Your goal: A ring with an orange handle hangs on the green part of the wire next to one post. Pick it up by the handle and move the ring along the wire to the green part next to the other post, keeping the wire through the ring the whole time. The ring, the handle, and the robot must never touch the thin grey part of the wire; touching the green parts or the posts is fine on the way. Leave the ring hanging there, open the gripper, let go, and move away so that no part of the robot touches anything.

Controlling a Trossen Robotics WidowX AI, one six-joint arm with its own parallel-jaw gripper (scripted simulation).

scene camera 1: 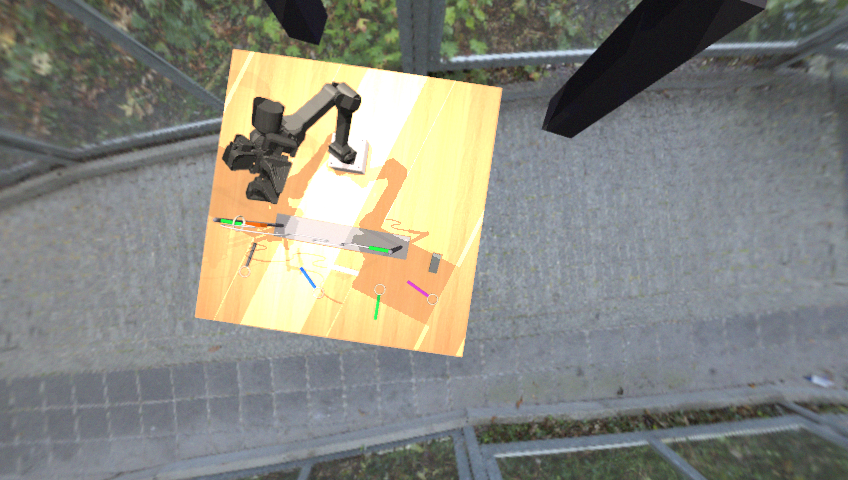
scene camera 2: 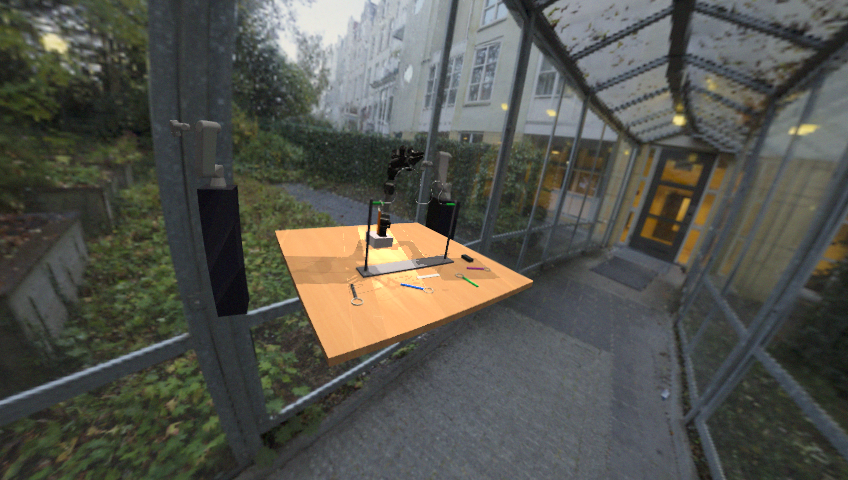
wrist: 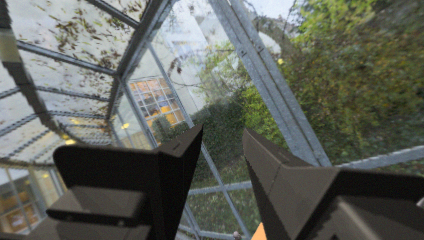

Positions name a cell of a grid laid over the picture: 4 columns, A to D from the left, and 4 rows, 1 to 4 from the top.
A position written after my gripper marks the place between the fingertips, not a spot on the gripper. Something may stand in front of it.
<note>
I see my gripper (scene camera 1: B2) and a wire stand (scene camera 1: B2).
My gripper also shows in the wrist view (wrist: C3). The wire stand is seen too in scene camera 2 (scene camera 2: B3).
</note>
